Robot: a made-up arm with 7 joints. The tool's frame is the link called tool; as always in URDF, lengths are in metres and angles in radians. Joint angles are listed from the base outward.
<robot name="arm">
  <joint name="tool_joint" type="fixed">
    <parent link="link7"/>
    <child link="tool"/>
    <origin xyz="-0.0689 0.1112 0.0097" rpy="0 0 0"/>
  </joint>
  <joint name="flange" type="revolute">
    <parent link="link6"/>
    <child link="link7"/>
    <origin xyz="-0.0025 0.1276 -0.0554" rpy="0 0 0"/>
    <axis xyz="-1 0 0"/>
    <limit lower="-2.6" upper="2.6"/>
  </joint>
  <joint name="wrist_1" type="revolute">
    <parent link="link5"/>
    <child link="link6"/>
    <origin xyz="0.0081 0.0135 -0.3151" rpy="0 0 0"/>
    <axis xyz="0 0 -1"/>
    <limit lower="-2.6" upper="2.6"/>
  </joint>
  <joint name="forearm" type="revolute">
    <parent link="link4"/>
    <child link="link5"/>
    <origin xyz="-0.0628 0.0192 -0.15" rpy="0 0 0"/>
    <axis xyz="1 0 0"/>
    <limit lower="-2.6" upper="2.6"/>
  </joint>
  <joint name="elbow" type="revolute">
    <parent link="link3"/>
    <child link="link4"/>
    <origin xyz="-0.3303 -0.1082 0.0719" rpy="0 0 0"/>
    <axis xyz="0 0 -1"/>
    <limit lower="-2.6" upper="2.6"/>
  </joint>
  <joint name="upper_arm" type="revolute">
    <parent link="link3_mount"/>
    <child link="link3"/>
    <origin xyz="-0.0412 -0.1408 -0.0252" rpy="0 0 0"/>
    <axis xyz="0 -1 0"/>
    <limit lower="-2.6" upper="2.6"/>
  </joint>
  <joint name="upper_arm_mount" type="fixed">
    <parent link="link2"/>
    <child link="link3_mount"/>
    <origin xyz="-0.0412 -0.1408 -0.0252" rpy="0 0 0"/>
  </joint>
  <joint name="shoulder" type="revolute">
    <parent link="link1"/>
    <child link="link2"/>
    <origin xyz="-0.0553 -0.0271 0.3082" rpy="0 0 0"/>
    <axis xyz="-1 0 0"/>
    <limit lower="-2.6" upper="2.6"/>
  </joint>
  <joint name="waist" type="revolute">
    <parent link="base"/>
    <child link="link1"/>
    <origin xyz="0 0 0.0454" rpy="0 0 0"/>
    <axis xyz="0 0 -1"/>
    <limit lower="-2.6" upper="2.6"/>
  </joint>
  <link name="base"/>
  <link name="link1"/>
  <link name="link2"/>
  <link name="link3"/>
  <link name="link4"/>
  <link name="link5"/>
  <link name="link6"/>
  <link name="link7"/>
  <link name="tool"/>
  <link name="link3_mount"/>
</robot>
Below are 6 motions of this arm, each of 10 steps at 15 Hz.
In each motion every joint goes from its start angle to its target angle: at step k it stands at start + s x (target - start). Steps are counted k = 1, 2, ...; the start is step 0. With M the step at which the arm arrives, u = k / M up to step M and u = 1 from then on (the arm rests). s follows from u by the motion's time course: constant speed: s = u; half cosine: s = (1 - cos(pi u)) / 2; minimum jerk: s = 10 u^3 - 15 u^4 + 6 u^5.
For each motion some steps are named. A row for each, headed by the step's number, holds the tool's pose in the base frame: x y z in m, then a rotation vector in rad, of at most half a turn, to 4 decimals.
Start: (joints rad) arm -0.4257 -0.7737 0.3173 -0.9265 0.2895 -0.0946 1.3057
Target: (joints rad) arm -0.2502 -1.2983 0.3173 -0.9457 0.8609 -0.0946 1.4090
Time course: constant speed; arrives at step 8
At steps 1, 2, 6, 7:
1: -0.7175 0.0211 -0.3380 -0.0497 -1.0439 0.7471
2: -0.7572 0.0650 -0.2938 0.0546 -1.0225 0.7199
6: -0.8724 0.1958 -0.1007 0.4729 -0.9696 0.6055
7: -0.8915 0.2167 -0.0528 0.5773 -0.9647 0.5763

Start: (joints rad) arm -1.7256 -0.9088 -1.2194 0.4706 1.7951 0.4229 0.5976
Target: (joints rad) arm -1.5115 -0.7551 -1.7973 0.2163 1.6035 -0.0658 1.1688
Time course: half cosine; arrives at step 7
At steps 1, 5, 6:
1: 0.2028 0.0731 0.4611 -0.4093 2.1091 0.3305
5: 0.1421 0.0555 0.5987 -0.7312 1.9440 0.9766
6: 0.1386 0.0568 0.6209 -0.7749 1.9179 1.0846

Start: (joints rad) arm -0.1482 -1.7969 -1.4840 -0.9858 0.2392 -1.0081 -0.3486
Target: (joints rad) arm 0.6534 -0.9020 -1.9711 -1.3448 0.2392 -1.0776 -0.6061
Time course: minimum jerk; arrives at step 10
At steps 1, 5, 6, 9, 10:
1: -0.4946 -0.5178 -0.2880 -1.6615 0.0782 -1.5287
5: -0.5754 -0.6005 -0.0923 -1.7993 -0.0522 -1.6466
6: -0.6330 -0.5975 0.0131 -1.8929 -0.0554 -1.6314
9: -0.7316 -0.5341 0.2122 -2.0708 0.0304 -1.5437
10: -0.7341 -0.5313 0.2180 -2.0757 0.0346 -1.5404

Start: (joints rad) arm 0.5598 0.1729 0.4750 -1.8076 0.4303 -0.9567 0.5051
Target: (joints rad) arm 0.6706 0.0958 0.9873 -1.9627 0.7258 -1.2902 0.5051
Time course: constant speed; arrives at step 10
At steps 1, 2, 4, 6, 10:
1: -0.7891 -0.5190 -0.1898 -0.3349 -0.2128 2.2389
2: -0.7690 -0.5303 -0.2019 -0.3466 -0.2058 2.2741
4: -0.7283 -0.5530 -0.2217 -0.3694 -0.1841 2.3414
6: -0.6877 -0.5760 -0.2353 -0.3908 -0.1523 2.4040
10: -0.6095 -0.6218 -0.2447 -0.4261 -0.0609 2.5120

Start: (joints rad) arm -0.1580 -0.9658 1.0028 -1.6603 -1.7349 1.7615 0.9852
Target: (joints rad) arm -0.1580 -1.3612 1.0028 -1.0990 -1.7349 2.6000 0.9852
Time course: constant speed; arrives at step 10
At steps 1, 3, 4, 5, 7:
1: -0.0304 -0.1676 0.1768 0.4931 -1.3649 -2.1674
3: -0.0485 -0.2038 0.1360 0.6621 -1.0995 -2.3147
4: -0.0592 -0.2192 0.1103 0.7459 -0.9646 -2.3847
5: -0.0710 -0.2318 0.0812 0.8291 -0.8282 -2.4525
7: -0.0988 -0.2468 0.0146 0.9927 -0.5512 -2.5815

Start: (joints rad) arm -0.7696 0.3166 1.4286 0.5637 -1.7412 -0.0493 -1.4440
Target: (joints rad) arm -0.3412 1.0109 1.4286 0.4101 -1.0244 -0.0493 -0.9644
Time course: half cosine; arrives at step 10
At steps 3, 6, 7, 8, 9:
3: 0.5015 -0.6115 0.0116 0.2711 -1.3618 0.2881
6: 0.4786 -0.6689 0.2506 -0.0789 -1.4871 0.4750
7: 0.4579 -0.6728 0.3186 -0.1958 -1.4967 0.5370
8: 0.4384 -0.6714 0.3687 -0.2897 -1.4938 0.5869
9: 0.4249 -0.6686 0.3987 -0.3503 -1.4869 0.6190

